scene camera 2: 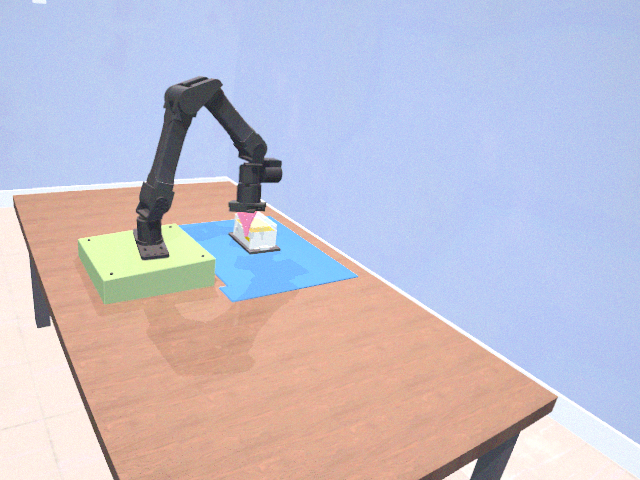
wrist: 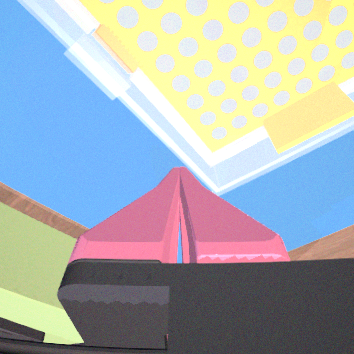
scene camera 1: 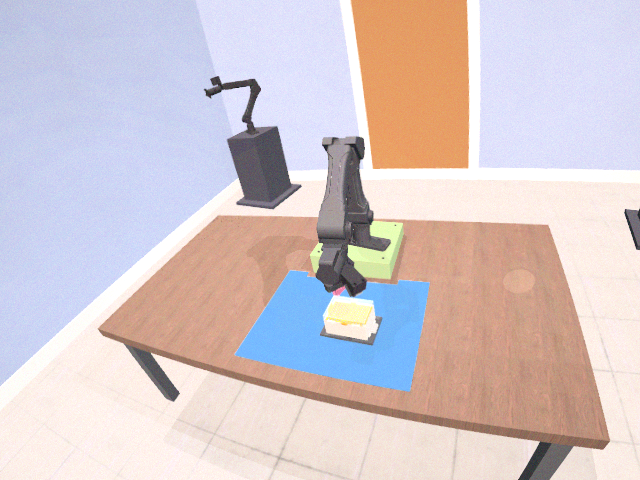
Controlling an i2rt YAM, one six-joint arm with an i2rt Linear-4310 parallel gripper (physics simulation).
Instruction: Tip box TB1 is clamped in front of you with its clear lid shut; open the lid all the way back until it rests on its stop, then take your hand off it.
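Frame: origin at the arm's base, x ahead, y left, z up, level; metres.
Seen in the pictures: gripper, fingertip midpoint: [scene camera 2: 246, 236] [wrist: 179, 177] [scene camera 1: 335, 296]; arm's base, origin of the base link: [scene camera 2: 150, 244] [scene camera 1: 362, 241].
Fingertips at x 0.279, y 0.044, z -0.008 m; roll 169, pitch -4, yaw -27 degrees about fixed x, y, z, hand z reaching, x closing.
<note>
Offsets run from my fingertips to a thing's top centre. "*": to the spot under its first point. Level surfaces: height alone.
Tip box TB1 @(dy +0.072, dx +0.051, dz +0.024 m) [scene camera 1: 349, 318] [scene camera 2: 262, 239] [wrist: 240, 65] is a white box with a yellow, hole-dotted deck, set on a dark base plate @(* dy +0.020, dx +0.105, dz -0.045 m) [scene camera 1: 326, 333] [scene camera 2: 269, 250]. Its clear lid appears shut over the deck; a slight tilt cannot be told. A pale clear tab @(* dy +0.070, dx +0.011, dz +0.024 m) [wrist: 95, 65] sticks out from one long side in the wrist view. My gripper [scene camera 1: 337, 292] [scene camera 2: 247, 235] [wrist: 179, 177] is shut and empty, pointing down. Its pink fingertips are beside the box, near one corner, on the side toward the arm's base. Whether they touch the lid cannot be told.
A blue mat @(dz -0.053 m) [scene camera 1: 289, 330] [scene camera 2: 258, 279] lies under the box on the wooden table @(dz -0.056 m) [scene camera 1: 491, 335] [scene camera 2: 310, 372]. The arm stands on a green block [scene camera 1: 374, 266] [scene camera 2: 155, 284] behind the mat. Another arm on a dark pedestal [scene camera 1: 261, 165] stands beyond the table.
</note>
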